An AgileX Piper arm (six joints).
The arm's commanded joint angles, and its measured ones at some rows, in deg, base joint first. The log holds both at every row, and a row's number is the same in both.
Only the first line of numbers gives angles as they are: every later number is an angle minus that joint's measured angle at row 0.
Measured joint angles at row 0:
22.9, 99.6, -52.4, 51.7, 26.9, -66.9
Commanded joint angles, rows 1 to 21:
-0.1, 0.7, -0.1, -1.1, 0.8, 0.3
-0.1, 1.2, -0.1, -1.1, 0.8, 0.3
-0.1, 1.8, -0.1, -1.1, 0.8, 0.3
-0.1, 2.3, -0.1, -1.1, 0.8, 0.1
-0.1, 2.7, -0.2, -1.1, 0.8, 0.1
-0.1, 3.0, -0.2, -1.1, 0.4, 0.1
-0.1, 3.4, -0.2, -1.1, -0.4, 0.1
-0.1, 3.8, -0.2, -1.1, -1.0, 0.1
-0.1, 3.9, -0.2, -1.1, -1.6, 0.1
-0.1, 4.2, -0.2, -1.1, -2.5, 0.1
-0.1, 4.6, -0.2, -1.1, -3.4, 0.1
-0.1, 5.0, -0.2, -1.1, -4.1, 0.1
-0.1, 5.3, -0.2, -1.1, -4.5, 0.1
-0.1, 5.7, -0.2, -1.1, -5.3, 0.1
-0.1, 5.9, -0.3, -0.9, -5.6, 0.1
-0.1, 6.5, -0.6, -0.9, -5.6, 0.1
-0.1, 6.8, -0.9, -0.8, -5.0, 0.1
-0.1, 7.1, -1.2, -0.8, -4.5, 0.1
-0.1, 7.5, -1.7, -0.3, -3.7, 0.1
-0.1, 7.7, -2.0, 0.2, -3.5, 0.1
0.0, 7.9, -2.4, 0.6, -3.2, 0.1
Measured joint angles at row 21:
0.0, 6.9, -0.8, -0.9, -4.5, 0.1
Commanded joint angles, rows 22 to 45:
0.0, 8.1, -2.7, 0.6, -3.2, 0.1
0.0, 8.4, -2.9, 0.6, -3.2, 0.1
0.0, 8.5, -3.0, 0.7, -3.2, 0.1
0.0, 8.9, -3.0, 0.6, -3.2, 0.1
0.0, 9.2, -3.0, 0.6, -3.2, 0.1
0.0, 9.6, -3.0, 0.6, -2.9, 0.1
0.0, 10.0, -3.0, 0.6, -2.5, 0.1
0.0, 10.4, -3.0, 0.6, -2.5, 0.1
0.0, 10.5, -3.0, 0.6, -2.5, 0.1
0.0, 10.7, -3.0, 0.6, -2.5, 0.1
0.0, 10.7, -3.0, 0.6, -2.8, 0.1
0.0, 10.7, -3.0, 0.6, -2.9, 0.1
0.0, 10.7, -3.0, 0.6, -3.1, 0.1
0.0, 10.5, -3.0, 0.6, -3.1, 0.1
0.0, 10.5, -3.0, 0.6, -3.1, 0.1
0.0, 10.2, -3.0, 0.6, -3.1, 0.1
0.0, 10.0, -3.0, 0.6, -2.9, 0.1
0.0, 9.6, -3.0, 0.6, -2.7, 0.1
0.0, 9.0, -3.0, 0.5, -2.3, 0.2
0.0, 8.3, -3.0, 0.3, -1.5, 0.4
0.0, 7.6, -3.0, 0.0, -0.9, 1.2
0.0, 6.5, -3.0, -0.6, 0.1, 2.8
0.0, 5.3, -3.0, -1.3, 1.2, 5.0
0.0, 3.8, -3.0, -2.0, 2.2, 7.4
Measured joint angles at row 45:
0.0, 8.2, -2.9, -0.1, -1.2, 1.8
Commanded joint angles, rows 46 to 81:
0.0, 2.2, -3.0, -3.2, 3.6, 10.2
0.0, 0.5, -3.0, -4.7, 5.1, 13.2
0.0, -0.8, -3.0, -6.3, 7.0, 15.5
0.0, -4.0, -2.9, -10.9, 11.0, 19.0
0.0, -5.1, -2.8, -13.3, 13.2, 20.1
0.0, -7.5, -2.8, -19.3, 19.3, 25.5
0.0, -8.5, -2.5, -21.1, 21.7, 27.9
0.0, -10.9, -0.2, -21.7, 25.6, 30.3
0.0, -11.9, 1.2, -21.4, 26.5, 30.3
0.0, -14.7, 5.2, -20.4, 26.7, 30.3
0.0, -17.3, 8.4, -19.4, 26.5, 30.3
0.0, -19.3, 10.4, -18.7, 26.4, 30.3
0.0, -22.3, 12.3, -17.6, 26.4, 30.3
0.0, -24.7, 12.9, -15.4, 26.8, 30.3
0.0, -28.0, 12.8, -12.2, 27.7, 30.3
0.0, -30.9, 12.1, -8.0, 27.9, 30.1
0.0, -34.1, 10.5, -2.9, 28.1, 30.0
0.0, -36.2, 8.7, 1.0, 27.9, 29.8
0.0, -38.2, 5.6, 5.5, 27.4, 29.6
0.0, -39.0, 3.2, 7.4, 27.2, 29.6
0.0, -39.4, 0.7, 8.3, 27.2, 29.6
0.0, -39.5, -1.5, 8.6, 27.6, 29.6
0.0, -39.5, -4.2, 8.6, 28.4, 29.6
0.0, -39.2, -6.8, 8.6, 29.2, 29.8
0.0, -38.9, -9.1, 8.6, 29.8, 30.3
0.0, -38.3, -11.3, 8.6, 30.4, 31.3
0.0, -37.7, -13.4, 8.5, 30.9, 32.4
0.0, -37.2, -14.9, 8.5, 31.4, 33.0
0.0, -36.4, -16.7, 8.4, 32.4, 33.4
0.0, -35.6, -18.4, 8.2, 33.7, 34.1
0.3, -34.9, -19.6, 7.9, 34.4, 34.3
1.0, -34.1, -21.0, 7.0, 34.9, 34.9
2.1, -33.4, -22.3, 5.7, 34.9, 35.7
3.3, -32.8, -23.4, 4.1, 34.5, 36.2
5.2, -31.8, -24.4, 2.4, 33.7, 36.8
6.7, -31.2, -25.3, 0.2, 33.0, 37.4
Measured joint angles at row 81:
2.4, -33.4, -21.9, 5.6, 33.6, 35.2
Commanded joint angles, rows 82 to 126:
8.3, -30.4, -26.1, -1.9, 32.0, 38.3
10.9, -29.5, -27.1, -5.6, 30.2, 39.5
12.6, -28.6, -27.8, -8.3, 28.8, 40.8
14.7, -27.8, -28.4, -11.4, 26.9, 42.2
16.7, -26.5, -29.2, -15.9, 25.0, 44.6
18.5, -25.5, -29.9, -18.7, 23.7, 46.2
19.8, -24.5, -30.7, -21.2, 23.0, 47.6
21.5, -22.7, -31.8, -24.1, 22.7, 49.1
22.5, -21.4, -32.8, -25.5, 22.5, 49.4
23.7, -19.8, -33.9, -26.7, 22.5, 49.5
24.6, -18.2, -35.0, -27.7, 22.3, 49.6
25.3, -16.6, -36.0, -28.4, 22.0, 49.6
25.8, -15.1, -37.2, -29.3, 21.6, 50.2
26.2, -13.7, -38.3, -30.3, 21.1, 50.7
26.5, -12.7, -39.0, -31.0, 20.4, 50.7
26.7, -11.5, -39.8, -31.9, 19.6, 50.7
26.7, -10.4, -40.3, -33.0, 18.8, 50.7
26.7, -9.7, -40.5, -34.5, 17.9, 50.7
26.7, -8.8, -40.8, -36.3, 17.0, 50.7
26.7, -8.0, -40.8, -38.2, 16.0, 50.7
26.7, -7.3, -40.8, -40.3, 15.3, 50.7
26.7, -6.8, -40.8, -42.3, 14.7, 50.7
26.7, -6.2, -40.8, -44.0, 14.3, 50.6
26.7, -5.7, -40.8, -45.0, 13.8, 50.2
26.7, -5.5, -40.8, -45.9, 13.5, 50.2
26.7, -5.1, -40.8, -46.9, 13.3, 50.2
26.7, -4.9, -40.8, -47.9, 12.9, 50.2
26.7, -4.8, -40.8, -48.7, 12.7, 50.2
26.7, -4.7, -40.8, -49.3, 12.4, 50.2
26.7, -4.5, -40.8, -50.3, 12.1, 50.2
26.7, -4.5, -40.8, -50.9, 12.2, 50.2
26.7, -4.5, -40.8, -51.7, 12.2, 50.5
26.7, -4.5, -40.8, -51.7, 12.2, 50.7
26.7, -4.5, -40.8, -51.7, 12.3, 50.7
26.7, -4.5, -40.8, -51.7, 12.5, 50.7
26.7, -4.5, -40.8, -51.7, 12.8, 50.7
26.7, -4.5, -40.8, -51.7, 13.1, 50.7
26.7, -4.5, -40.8, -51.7, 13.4, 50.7
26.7, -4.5, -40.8, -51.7, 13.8, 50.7
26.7, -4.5, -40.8, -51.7, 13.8, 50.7
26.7, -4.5, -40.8, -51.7, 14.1, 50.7
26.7, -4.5, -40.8, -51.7, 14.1, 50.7
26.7, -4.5, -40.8, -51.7, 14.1, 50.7
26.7, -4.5, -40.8, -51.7, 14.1, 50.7
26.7, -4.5, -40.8, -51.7, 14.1, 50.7
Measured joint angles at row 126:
26.5, -4.4, -40.5, -51.7, 13.8, 50.4
